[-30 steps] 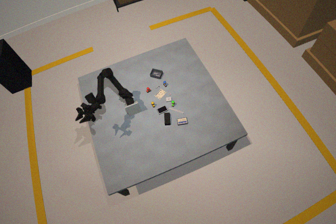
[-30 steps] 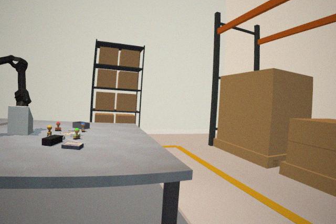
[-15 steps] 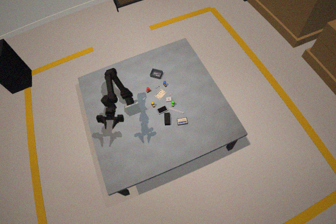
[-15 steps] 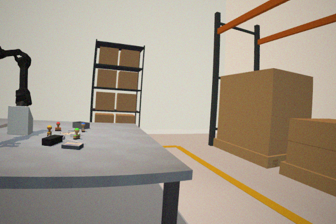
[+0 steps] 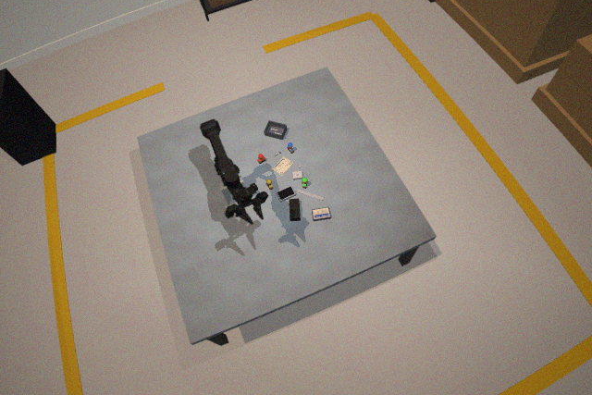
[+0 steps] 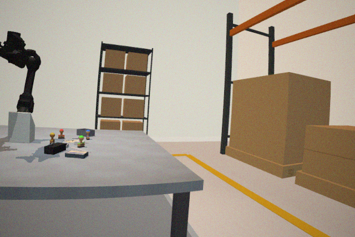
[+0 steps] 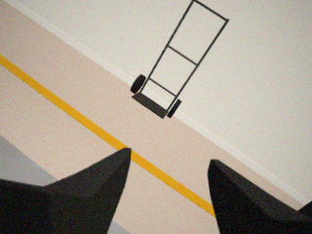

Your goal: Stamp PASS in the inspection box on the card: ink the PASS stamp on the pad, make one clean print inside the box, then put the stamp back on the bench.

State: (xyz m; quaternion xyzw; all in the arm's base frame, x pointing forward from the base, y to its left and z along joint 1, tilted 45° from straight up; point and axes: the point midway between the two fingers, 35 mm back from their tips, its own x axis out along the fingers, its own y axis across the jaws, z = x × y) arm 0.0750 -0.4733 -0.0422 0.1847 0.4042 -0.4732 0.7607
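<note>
The green-knobbed stamp lies 300 mm ahead of my gripper tip, 310 mm to the left of it and 420 mm below it. The rest, counted from my gripper tip: black block 190 mm ahead, 190 mm to the left, 420 mm below; then yellow stamp 120 mm ahead, 380 mm to the left, 420 mm below; then ink pad 180 mm ahead, 300 mm to the left, 430 mm below.
</note>
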